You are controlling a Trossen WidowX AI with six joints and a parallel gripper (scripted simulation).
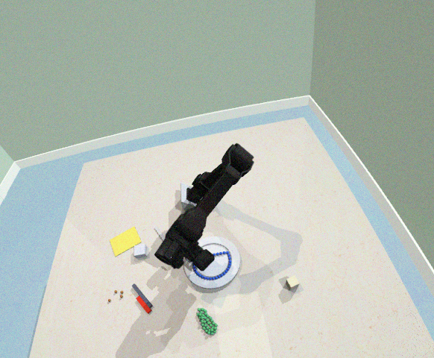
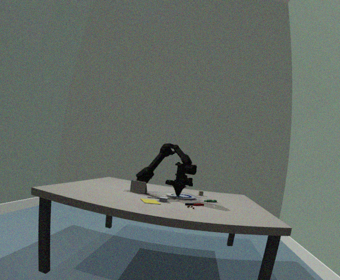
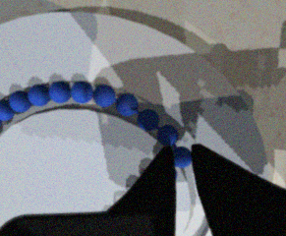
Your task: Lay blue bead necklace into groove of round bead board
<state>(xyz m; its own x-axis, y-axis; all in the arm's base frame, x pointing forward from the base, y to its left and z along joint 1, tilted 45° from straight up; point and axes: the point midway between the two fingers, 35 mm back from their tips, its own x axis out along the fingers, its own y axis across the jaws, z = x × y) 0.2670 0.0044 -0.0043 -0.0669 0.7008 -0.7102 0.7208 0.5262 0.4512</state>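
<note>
Right now the round bead board is 60 mm to the left of my gripper tip, 20 mm ahead of it and 10 mm below it. Round my gripper tip: white cube 210 mm to the right, 50 mm behind, 10 mm below; grey tool 190 mm to the right, 140 mm ahead, 10 mm below; stick 130 mm to the right, 110 mm behind, 20 mm below.
</note>
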